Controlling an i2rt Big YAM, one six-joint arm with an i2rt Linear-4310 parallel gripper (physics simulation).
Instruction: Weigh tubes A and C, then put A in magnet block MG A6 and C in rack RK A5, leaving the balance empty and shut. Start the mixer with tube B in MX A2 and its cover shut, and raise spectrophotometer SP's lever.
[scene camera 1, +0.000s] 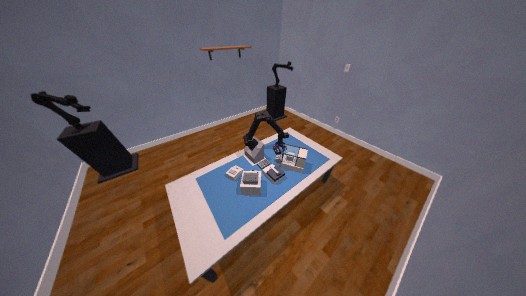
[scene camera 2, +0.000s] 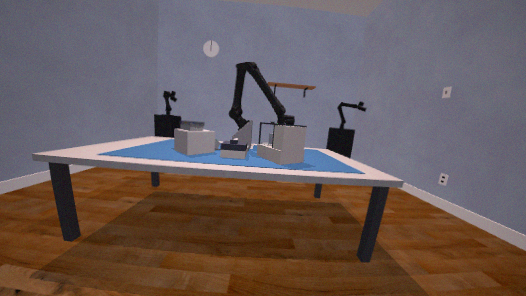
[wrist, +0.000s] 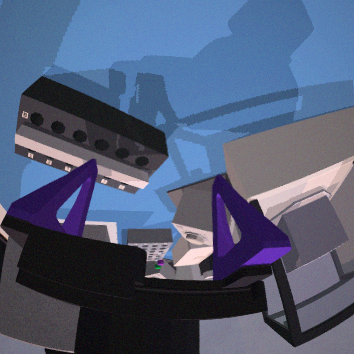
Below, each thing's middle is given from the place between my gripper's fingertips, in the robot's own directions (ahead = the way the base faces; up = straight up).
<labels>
Right now my hand is 110 mm short of the white button box (wrist: 193, 217), 100 mm to the left of it and 10 mm above it. From my hand the other things lie so: spectrophotometer (wrist: 184, 252) 280 mm to the right, 220 mm ahead, 10 mm below; then mixer (scene camera 2: 191, 139) 550 mm to the right, 220 mm ahead, 40 mm above; then balance (scene camera 2: 282, 144) 230 mm ahead, 50 mm above, 10 mm to the right.
</labels>
